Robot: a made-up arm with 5 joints.
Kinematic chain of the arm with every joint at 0, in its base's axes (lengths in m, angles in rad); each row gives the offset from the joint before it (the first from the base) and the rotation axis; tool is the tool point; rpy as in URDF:
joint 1: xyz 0 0 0.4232 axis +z
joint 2: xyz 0 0 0 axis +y
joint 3: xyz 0.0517 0 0.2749 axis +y
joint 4: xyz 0.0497 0 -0.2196 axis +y
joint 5: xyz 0.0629 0 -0.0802 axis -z
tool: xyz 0 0 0 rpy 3.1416 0 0
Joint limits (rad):
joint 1: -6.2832..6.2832
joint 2: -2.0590..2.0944
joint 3: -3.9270..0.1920
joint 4: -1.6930..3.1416
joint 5: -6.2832..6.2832
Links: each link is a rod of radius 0.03 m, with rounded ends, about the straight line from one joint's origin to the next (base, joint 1, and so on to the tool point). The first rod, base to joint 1, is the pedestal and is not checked.
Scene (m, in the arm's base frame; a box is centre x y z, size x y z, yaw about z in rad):
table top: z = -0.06
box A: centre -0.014 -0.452 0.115 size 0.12 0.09 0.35 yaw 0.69
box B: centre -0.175 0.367 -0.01 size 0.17 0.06 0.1 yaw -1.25
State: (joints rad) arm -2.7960 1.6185 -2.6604 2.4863 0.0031
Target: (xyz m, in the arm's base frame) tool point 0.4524 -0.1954 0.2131
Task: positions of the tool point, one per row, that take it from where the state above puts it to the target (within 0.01 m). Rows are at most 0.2 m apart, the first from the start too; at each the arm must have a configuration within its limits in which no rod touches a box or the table.
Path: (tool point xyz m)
1: -0.3806 -0.2789 0.2665
2: -0.3132 -0.4109 0.3397
3: -0.1916 -0.5024 0.4330
4: -0.0591 -0.5362 0.3950
5: 0.0775 -0.5317 0.3570
6: 0.2067 -0.4897 0.3194
7: 0.3176 -0.4144 0.2827
8: 0.4015 -0.3131 0.2471
9: 0.4524 -0.1954 0.2131

